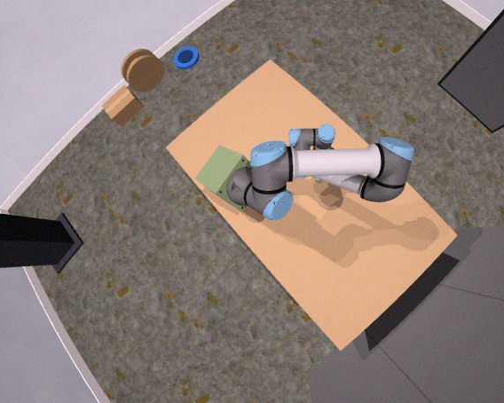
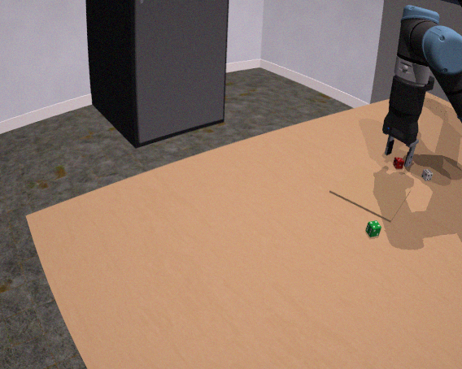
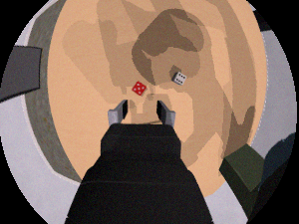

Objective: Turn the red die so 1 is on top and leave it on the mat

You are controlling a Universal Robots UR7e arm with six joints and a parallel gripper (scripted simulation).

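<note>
Now: the red die 3 cm to the right of my hand and 4 cm below it. From my hand the other things lie so: white die: 7 cm behind, 5 cm to the right, 4 cm below; then mat: 12 cm to the left, 5 cm below; then green die: 7 cm behind, 24 cm to the left, 4 cm below.
</note>
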